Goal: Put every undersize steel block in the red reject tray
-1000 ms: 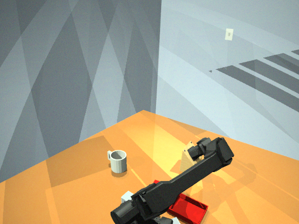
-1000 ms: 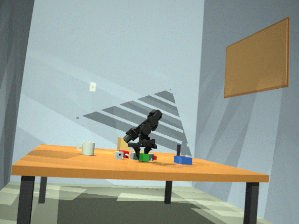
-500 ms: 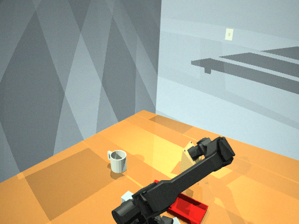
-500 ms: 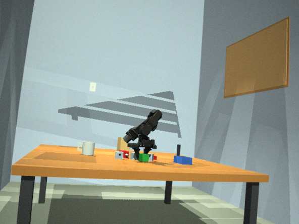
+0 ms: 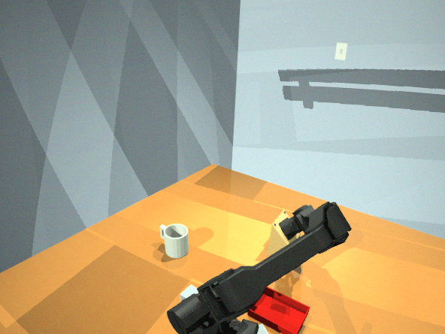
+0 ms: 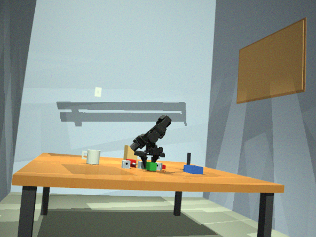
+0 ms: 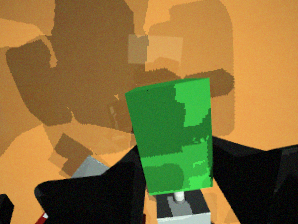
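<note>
The steel block lies 7 cm behind my gripper tip, 3 cm to the right of it and 1 cm above it. Round my gripper tip: green GO gauge 2 cm above, 1 cm behind; then red-handled gauge 14 cm behind, 8 cm to the right, 1 cm above; then red reject tray 18 cm behind, 7 cm to the left.
</note>
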